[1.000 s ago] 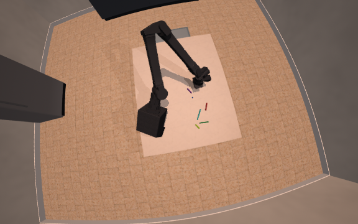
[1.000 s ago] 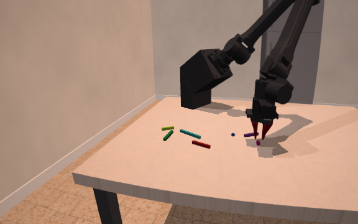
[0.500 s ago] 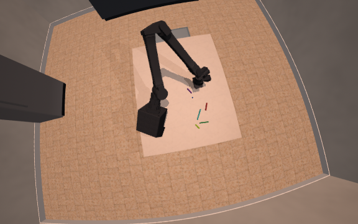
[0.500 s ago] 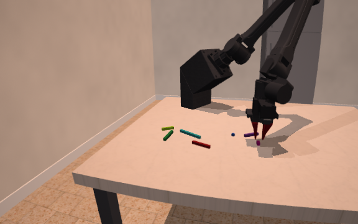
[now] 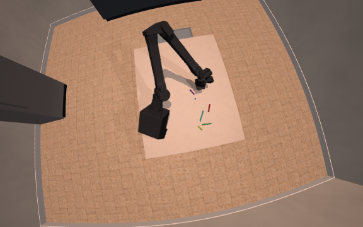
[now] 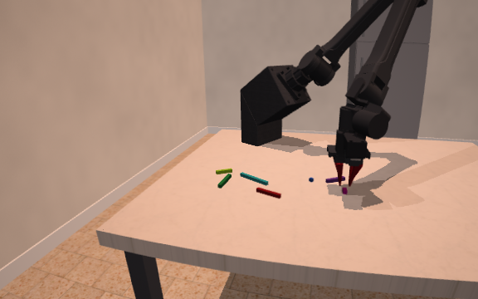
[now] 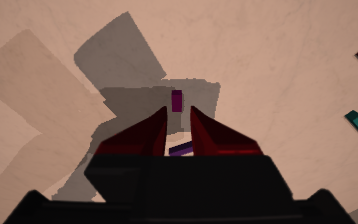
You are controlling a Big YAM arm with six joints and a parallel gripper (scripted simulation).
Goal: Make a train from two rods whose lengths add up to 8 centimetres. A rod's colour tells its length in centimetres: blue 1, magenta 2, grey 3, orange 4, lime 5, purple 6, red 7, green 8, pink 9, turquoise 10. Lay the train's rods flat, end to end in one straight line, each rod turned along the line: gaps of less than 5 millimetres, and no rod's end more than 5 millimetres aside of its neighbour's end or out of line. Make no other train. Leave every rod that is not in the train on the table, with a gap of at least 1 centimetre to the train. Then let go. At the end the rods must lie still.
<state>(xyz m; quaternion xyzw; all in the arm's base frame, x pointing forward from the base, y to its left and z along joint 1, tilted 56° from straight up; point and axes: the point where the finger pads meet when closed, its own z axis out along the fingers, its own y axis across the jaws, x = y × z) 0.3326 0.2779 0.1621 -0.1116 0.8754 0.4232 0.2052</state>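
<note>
The magenta rod lies 2 cm below my hand. The rest, counted from my hand: red rod 17 cm to the right, 11 cm ahead, 2 cm below; purple rod 6 cm behind, 4 cm to the right, 2 cm below; blue rod 10 cm to the right, 2 cm below, 2 cm behind.
</note>
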